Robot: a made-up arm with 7 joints. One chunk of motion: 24 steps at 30 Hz.
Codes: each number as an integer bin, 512 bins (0 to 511) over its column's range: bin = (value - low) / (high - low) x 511, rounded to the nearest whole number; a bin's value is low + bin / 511 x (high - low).
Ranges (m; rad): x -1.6..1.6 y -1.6..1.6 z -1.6..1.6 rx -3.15..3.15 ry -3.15..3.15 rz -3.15..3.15
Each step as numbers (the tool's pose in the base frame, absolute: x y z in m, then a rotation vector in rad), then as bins.
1 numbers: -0.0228 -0.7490 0.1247 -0.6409 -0.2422 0.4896
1 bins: 252 136 275 204 236 295
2 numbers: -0.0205 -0.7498 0.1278 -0.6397 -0.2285 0.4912
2 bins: 252 136 276 204 237 295
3 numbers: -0.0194 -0.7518 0.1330 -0.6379 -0.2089 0.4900
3 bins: 252 135 277 204 239 295
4 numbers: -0.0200 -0.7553 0.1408 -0.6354 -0.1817 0.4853
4 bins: 252 135 278 204 241 295
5 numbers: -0.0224 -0.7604 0.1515 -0.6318 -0.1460 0.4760
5 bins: 252 134 280 204 244 294
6 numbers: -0.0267 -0.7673 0.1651 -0.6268 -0.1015 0.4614
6 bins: 251 133 282 205 247 293
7 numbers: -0.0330 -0.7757 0.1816 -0.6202 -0.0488 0.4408
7 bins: 250 132 284 205 252 291
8 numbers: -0.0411 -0.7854 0.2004 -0.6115 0.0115 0.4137
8 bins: 249 130 288 206 256 289
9 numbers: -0.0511 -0.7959 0.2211 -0.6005 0.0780 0.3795
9 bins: 247 128 291 207 262 286
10 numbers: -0.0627 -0.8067 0.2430 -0.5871 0.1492 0.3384
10 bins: 245 127 294 208 268 283
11 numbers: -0.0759 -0.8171 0.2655 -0.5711 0.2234 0.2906
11 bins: 243 125 298 209 274 279
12 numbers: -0.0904 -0.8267 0.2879 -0.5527 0.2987 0.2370
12 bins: 241 123 301 211 280 275
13 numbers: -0.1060 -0.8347 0.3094 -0.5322 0.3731 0.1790
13 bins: 239 122 305 212 286 270
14 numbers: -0.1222 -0.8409 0.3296 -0.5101 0.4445 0.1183
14 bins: 236 121 308 214 292 265
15 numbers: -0.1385 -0.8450 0.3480 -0.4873 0.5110 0.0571
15 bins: 233 121 311 216 297 260
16 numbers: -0.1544 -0.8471 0.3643 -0.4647 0.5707 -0.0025
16 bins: 231 120 314 218 302 255
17 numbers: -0.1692 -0.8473 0.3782 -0.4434 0.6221 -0.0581
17 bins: 228 120 316 220 306 251
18 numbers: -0.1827 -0.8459 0.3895 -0.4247 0.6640 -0.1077
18 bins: 226 120 318 221 309 247
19 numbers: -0.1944 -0.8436 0.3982 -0.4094 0.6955 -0.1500
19 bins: 224 121 319 222 312 243
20 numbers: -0.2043 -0.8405 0.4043 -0.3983 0.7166 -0.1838
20 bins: 223 121 320 223 314 241
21 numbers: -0.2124 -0.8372 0.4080 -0.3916 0.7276 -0.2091
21 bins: 222 122 321 224 315 239
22 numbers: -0.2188 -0.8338 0.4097 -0.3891 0.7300 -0.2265
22 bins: 221 122 321 224 315 237
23 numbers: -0.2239 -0.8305 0.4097 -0.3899 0.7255 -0.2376
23 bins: 220 123 321 224 314 236
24 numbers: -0.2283 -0.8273 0.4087 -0.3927 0.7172 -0.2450
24 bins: 219 123 321 224 314 236
